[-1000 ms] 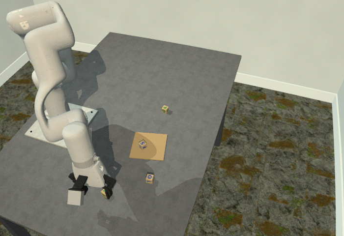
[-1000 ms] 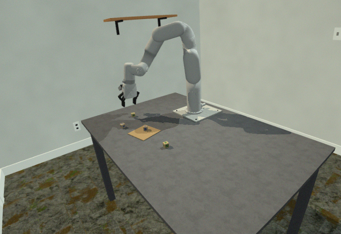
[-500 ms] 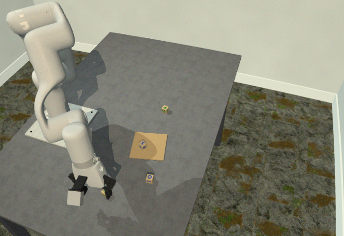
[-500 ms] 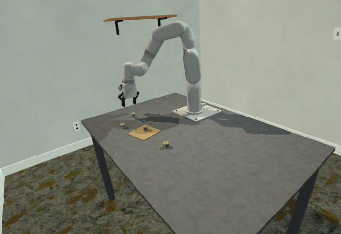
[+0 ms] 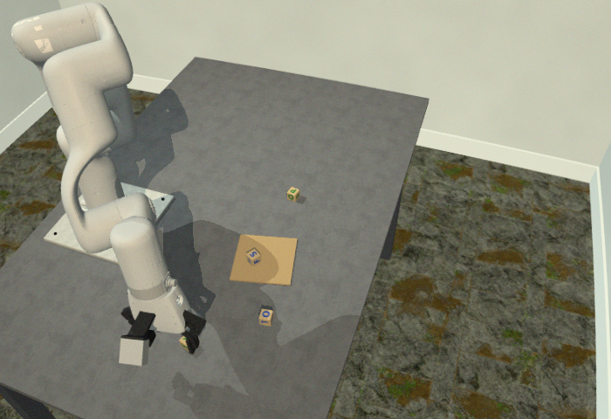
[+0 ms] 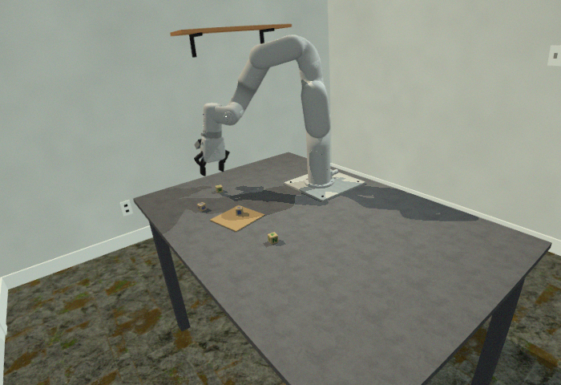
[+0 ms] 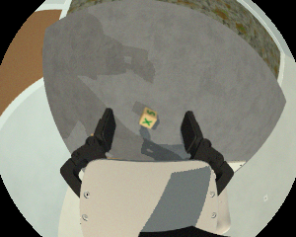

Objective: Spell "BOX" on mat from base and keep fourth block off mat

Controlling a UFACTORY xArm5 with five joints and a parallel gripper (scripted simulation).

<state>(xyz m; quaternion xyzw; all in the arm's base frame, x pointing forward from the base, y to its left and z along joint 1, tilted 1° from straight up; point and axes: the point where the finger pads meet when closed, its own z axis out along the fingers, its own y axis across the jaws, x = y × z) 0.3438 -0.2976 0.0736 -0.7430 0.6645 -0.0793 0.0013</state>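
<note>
Right now the B block is 50 mm ahead of my hand, 300 mm to the left of it and 70 mm below it. Also, from my hand: X block: 40 mm to the left, 70 mm below; tan mat: 70 mm ahead, 310 mm to the left, 80 mm below; O block: 130 mm ahead, 150 mm to the left, 70 mm below.
</note>
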